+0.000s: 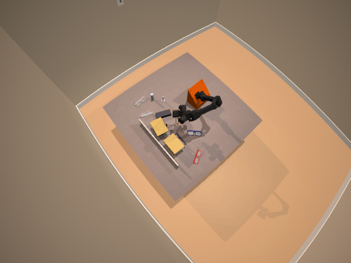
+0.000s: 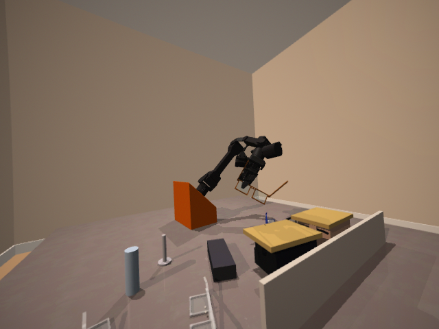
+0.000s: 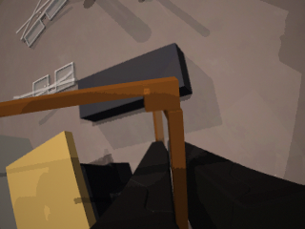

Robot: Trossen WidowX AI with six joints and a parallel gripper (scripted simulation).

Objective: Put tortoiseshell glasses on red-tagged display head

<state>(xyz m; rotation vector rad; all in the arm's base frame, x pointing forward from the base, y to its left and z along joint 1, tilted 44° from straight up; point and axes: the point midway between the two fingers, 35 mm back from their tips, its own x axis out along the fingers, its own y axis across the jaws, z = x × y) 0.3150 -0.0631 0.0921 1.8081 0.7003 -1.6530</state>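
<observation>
Right now my gripper tip is 19 cm above the black box, 16 cm to the left of it and 3 cm short of it. Round my gripper tip: peg stand: 28 cm to the right, 18 cm below, 9 cm behind; then long low panel: 31 cm ahead, 15 cm below, 3 cm to the left.
</observation>
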